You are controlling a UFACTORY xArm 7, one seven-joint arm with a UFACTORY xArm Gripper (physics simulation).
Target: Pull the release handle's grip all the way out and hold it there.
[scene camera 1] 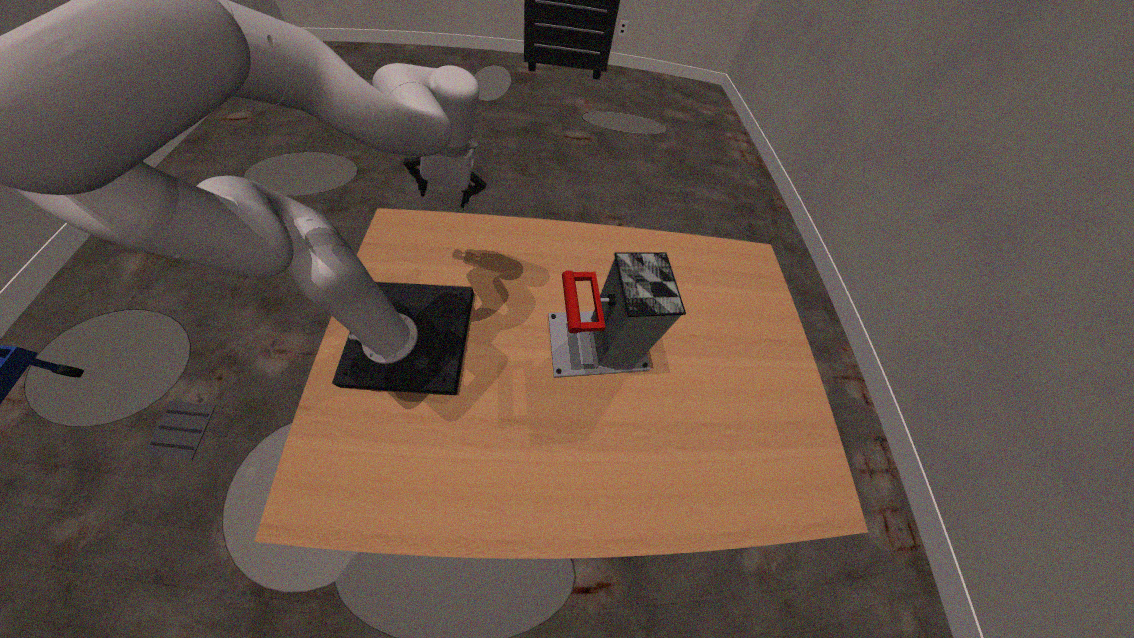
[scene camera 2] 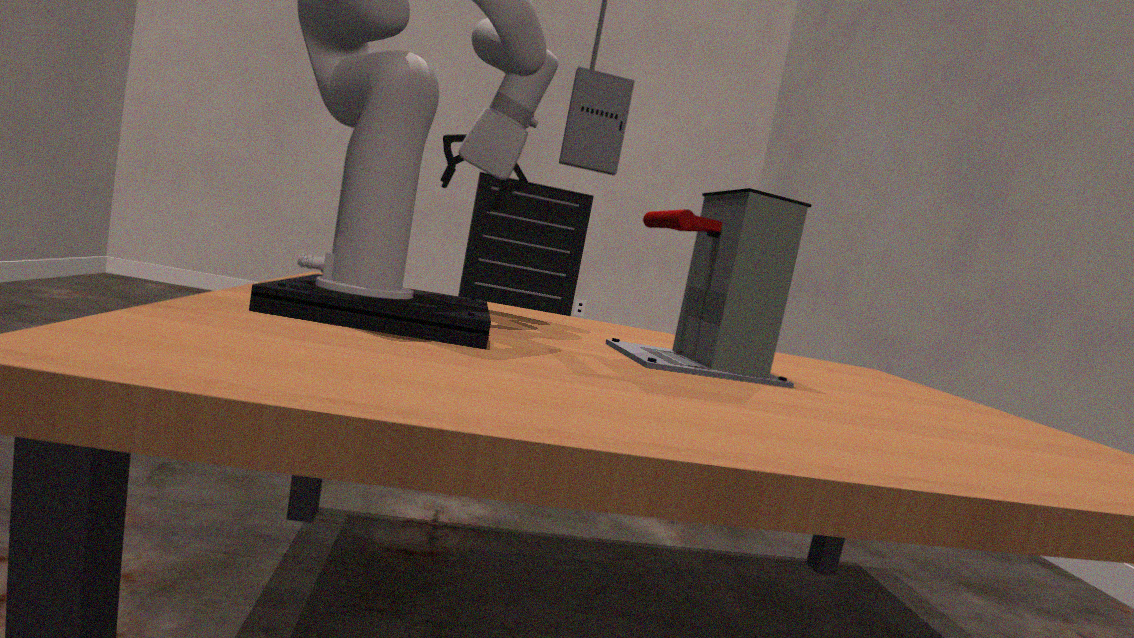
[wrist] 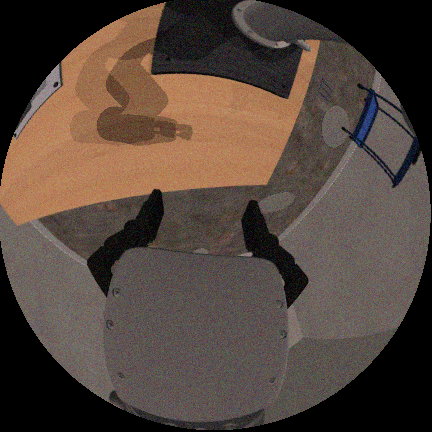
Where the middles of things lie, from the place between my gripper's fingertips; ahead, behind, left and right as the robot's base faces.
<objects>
Now: hand 390 mm short of the grey base plate (scene camera 1: pixel 573 354), 260 mm to the left of it and 190 mm above it.
</objects>
